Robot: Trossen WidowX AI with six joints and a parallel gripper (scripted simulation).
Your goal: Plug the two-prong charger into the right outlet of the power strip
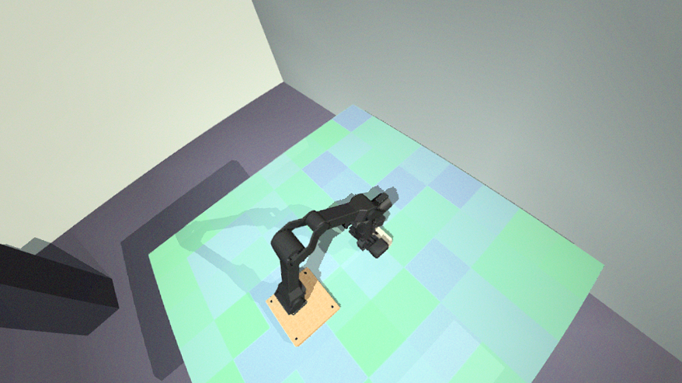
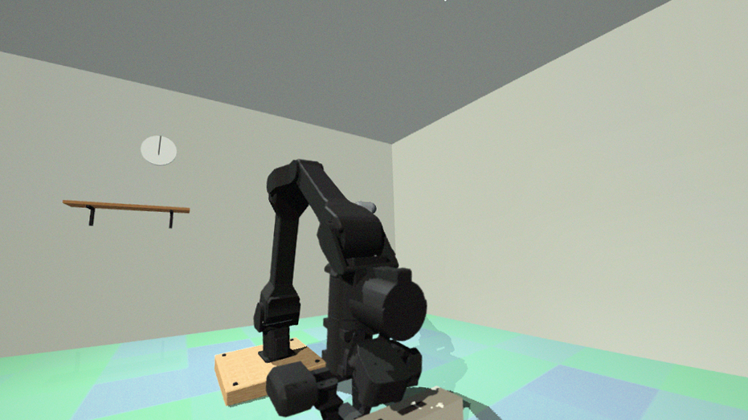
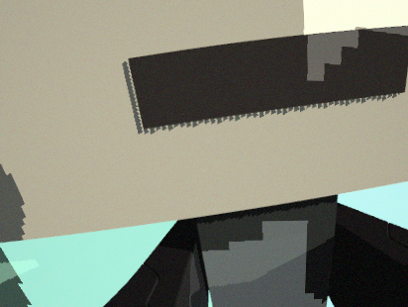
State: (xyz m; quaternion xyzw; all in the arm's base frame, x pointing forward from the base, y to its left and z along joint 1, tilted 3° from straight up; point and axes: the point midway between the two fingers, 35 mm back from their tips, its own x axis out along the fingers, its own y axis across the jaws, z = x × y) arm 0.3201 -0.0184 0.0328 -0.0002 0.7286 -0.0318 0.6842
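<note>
The grey charger is 20 mm ahead of my gripper tip and 10 mm above it.
</note>
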